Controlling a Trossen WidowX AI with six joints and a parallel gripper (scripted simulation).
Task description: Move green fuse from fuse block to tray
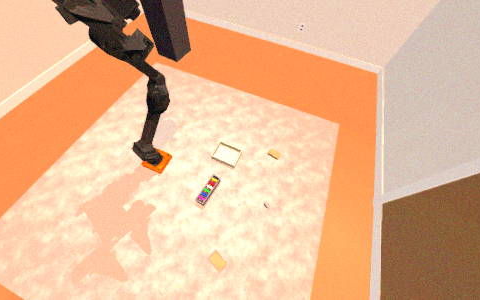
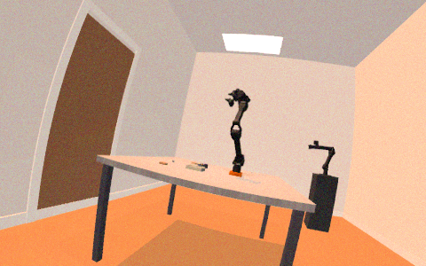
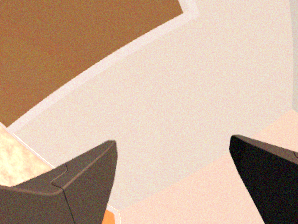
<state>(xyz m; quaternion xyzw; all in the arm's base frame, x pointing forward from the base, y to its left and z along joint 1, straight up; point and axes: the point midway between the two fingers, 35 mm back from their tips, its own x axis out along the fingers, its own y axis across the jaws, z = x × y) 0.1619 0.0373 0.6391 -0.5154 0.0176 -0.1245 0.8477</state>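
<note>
The green fuse is 12 cm ahead of my gripper tip, 4 cm to the right of it and 64 cm below it. The rest, counted from my gripper tip: white tray 9 cm ahead, 18 cm to the left, 67 cm below.
</note>
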